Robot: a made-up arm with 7 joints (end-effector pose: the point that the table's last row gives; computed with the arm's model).
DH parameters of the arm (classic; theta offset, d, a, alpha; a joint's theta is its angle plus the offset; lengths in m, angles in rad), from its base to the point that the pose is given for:
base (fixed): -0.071 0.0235 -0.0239 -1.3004
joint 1: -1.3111 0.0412 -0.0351 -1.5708
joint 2: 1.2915 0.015 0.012 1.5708
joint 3: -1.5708 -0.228 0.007 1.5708
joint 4: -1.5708 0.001 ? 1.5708
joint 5: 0 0.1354 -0.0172 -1.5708
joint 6: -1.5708 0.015 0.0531 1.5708
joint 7: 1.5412 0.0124 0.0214 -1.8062
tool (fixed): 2.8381 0.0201 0 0
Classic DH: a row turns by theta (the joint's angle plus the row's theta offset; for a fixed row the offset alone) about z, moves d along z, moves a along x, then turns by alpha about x.
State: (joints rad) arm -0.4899 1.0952 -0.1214 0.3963 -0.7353 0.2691 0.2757
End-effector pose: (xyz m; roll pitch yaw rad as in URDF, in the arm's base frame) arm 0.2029 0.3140 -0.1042 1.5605 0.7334 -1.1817
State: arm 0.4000 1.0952 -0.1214 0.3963 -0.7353 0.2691 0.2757
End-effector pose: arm -0.0341 0.3524 -0.1818 0.3086 0.8474 -1.8788
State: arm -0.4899 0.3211 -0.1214 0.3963 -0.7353 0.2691 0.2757
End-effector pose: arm 0.2141 0.1286 -0.2627 1.2689 0.0262 -1.4764
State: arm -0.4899 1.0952 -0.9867 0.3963 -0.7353 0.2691 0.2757
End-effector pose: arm 0.1854 0.2654 -0.2067 0.4833 0.7717 -2.3657
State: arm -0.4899 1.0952 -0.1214 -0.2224 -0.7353 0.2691 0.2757
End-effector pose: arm 0.2102 0.2231 -0.0567 1.9248 0.6763 -1.4964
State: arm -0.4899 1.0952 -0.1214 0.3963 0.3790 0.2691 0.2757
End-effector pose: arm 0.2093 0.2776 -0.0985 -2.1417 1.2582 1.2347
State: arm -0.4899 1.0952 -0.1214 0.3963 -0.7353 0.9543 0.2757
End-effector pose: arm 0.1938 0.3192 -0.1213 0.6695 0.7753 -1.5650
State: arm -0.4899 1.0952 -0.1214 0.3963 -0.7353 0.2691 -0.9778
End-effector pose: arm 0.2306 0.3329 -0.1100 1.3163 0.2156 -2.4345
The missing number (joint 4, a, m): 0.026
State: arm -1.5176 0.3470 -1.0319 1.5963 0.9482 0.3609 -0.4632
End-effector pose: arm 0.4140 0.0616 -0.0607 -0.9509 0.4256 2.4128
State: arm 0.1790 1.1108 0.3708 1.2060 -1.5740 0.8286 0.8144
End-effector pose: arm -0.1036 0.3989 -0.1602 0.4249 0.8282 -0.1768
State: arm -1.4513 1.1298 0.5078 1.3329 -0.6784 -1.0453 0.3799
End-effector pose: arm 0.2325 0.3404 0.0328 2.5529 -0.9276 -0.2089
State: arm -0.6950 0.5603 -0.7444 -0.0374 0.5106 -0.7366 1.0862
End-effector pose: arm 0.1928 0.0276 -0.1691 -3.1069 0.2641 -1.3517
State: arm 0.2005 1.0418 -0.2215 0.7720 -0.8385 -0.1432 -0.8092
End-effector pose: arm -0.0151 0.3995 -0.2058 0.8159 0.0800 -2.0367
